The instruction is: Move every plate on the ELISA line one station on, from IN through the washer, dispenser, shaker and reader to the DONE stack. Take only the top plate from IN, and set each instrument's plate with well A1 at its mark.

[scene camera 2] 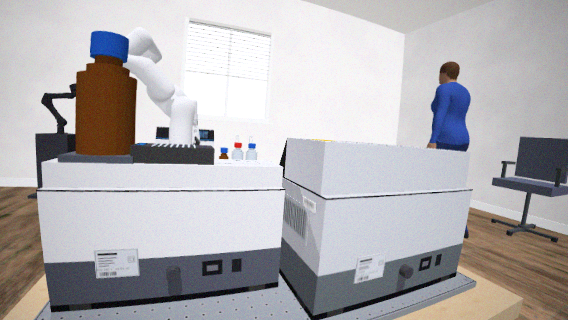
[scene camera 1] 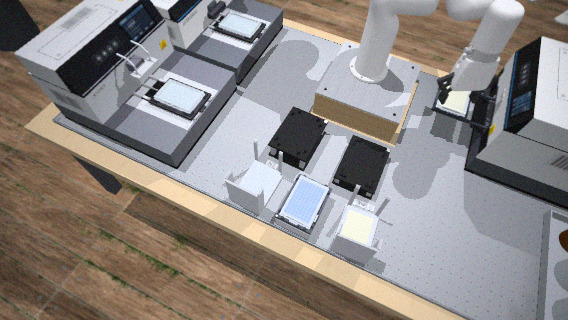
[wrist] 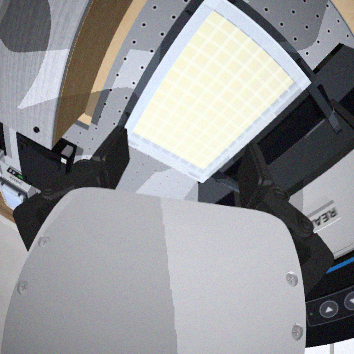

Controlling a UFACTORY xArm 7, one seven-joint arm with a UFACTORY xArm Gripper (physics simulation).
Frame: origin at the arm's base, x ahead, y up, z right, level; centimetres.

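Seen in the pictures: gripper, fingertip midpoint: (scene camera 1: 456, 100) (wrist: 184, 149); arm's base, origin of the base link: (scene camera 1: 368, 69).
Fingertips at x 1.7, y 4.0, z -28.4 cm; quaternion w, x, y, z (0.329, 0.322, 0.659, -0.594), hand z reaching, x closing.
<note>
Offsets run from my fingertips to a thing's top centre. "pt": to the spot under its first point.
My gripper (scene camera 1: 462, 92) (wrist: 184, 149) is open and empty. It hangs just above a pale yellow well plate {dx -3.3, dy -1.0, dz +0.7 cm} (scene camera 1: 457, 103) (wrist: 214, 91) that lies on the black carrier in front of the reader {pt dx +11.0, dy +13.6, dz -15.2 cm} (scene camera 1: 532, 119) (wrist: 324, 215); the fingers stand at either side of the plate's near edge, not touching it. A blue plate {dx +49.5, dy -5.8, dz +22.4 cm} (scene camera 1: 304, 200) lies on a low nest between the IN rack {pt dx +57.8, dy -4.7, dz +36.4 cm} (scene camera 1: 242, 195) and the DONE rack {pt dx +54.6, dy -6.1, dz +6.8 cm} (scene camera 1: 349, 248). The DONE rack holds a yellow plate {dx +47.7, dy -10.5, dz +7.2 cm} (scene camera 1: 357, 227). The IN rack looks empty. Whitish plates sit on the near left instrument (scene camera 1: 179, 96) and the far left instrument (scene camera 1: 239, 24).
Two black blocks {pt dx +32.4, dy -6.7, dz +35.0 cm} (scene camera 1: 297, 135) {pt dx +29.4, dy -8.7, dz +14.9 cm} (scene camera 1: 361, 163) stand mid-table before the arm's pedestal (scene camera 1: 365, 99). In scene camera 2 the two big instruments hide the line; a brown bottle {pt dx -2.1, dy +16.6, dz +98.6 cm} (scene camera 2: 105, 111) stands on top, and a person in blue (scene camera 2: 449, 107) stands behind at the right.
</note>
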